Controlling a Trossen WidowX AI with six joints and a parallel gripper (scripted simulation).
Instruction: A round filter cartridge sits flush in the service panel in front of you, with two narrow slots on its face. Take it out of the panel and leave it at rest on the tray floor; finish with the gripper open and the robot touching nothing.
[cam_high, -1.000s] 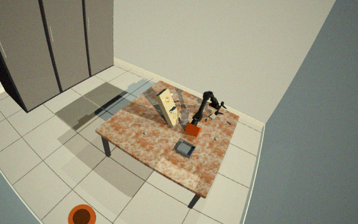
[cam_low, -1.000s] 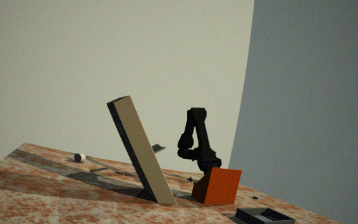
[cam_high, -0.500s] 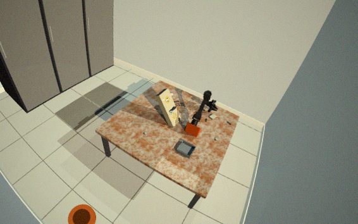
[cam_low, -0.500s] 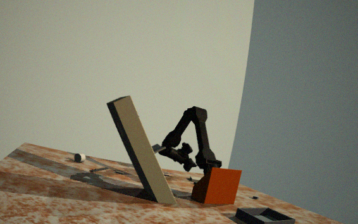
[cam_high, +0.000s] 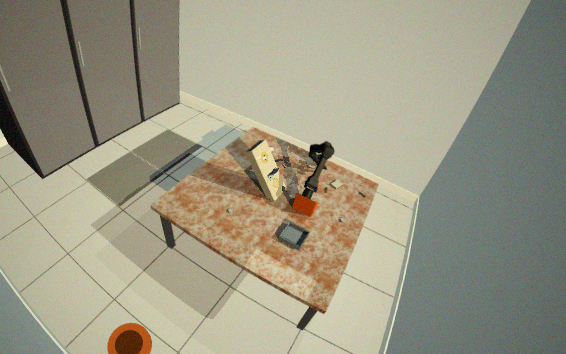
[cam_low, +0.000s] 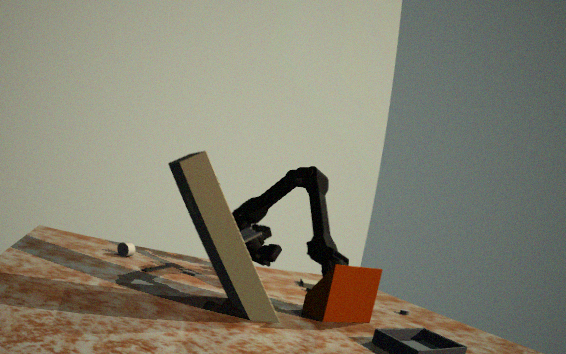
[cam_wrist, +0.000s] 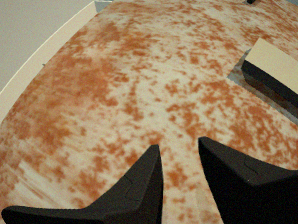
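Now: gripper tip 41 cm short of the round grey filter cartridge, 44 cm to the right of it and 21 cm below it. Also, from my gripper tip: tan service panel: 36 cm ahead, 44 cm to the left, 13 cm above; then dark tray: 1 cm behind, 76 cm to the left, 3 cm below.
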